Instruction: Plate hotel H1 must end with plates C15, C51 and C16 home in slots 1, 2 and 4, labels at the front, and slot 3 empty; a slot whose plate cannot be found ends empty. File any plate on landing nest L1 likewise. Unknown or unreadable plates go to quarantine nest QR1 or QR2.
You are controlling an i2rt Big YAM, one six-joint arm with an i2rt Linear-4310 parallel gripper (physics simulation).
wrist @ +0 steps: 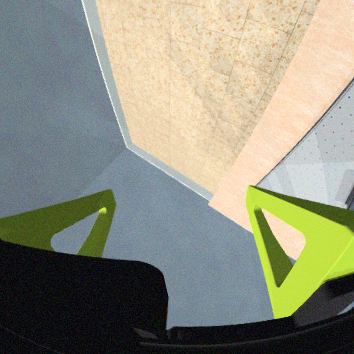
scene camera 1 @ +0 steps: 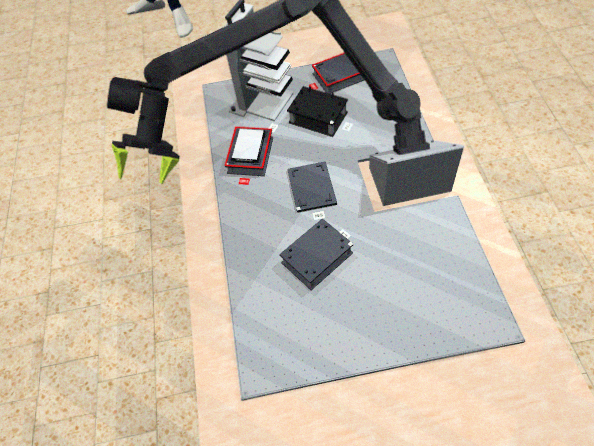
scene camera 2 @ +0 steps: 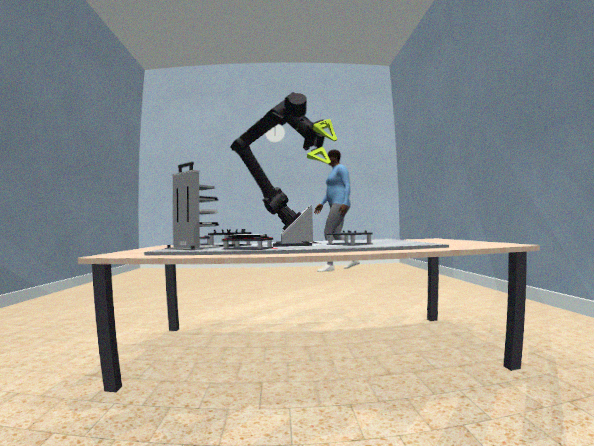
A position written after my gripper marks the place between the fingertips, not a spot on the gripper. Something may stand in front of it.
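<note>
With nothing in its grasp, my gripper (scene camera 1: 141, 181) (scene camera 2: 332, 152) (wrist: 178, 195) is open. I can see a flat dark nest (scene camera 1: 311, 185) as well. The scene also has a tower back post (scene camera 2: 186, 231) (scene camera 1: 245, 97), which I see from both of those scene cameras.
</note>
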